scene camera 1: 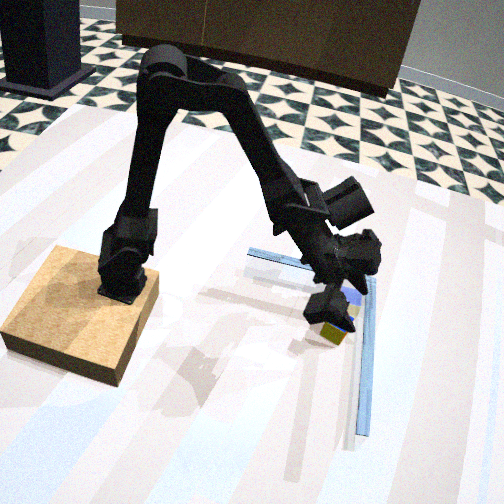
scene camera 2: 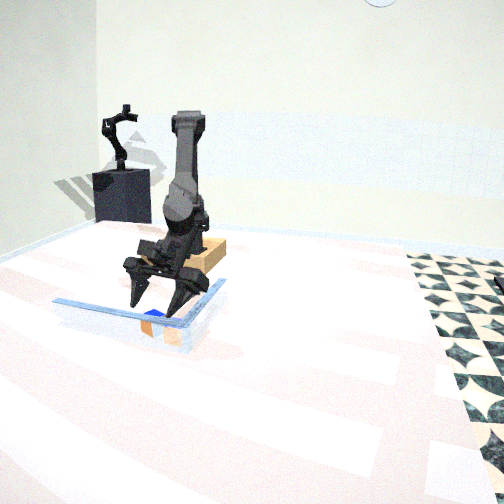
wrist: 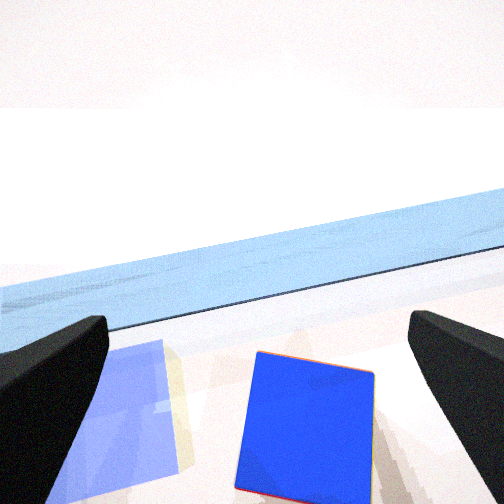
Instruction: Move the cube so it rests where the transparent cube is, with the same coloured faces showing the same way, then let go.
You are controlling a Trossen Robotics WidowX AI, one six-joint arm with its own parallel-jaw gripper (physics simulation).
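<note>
The cube point(wrist: 305, 432) lies on the floor between my open fingers, blue face up, a red edge at its far side. It also shows in scene camera 1 point(scene camera 1: 336, 325) with a yellow side, and in scene camera 2 point(scene camera 2: 152, 324). The transparent cube point(wrist: 120, 415) is a pale blue ghost just left of the cube, near my left finger; in scene camera 2 it shows an orange side point(scene camera 2: 177, 334). My gripper point(wrist: 252, 400) point(scene camera 1: 335, 303) is open and empty, low over the cube, fingers spread point(scene camera 2: 158, 292).
A light blue L-shaped rail point(scene camera 1: 366, 360) point(wrist: 260, 265) runs just behind and beside the cube. The arm stands on a wooden base block point(scene camera 1: 80, 312). A dark pedestal point(scene camera 2: 121, 196) stands by the far wall.
</note>
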